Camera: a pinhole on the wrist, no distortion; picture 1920 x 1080 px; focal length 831.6 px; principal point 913.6 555.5 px. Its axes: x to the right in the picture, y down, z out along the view. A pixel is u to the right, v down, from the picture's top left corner.
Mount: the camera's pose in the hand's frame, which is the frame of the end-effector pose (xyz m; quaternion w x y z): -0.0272 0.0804 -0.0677 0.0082 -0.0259 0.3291 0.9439
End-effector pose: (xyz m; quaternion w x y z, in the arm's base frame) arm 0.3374 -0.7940 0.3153 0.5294 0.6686 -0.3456 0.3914
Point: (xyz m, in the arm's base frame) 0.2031 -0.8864 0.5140
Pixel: 159 319
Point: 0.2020 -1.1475 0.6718
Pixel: 286 549
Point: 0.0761 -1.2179 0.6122
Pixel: 578 491
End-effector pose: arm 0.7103 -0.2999 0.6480 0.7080 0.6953 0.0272 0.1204
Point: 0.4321 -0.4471 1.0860
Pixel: 1362 135
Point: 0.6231 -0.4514 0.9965
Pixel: 993 346
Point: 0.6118 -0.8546 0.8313
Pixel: 1109 996
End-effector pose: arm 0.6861 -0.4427 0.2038 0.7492 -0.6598 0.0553 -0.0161
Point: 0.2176 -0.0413 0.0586
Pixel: 1803 862
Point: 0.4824 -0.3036 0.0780
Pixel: 1687 799
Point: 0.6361 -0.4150 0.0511
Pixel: 1008 431
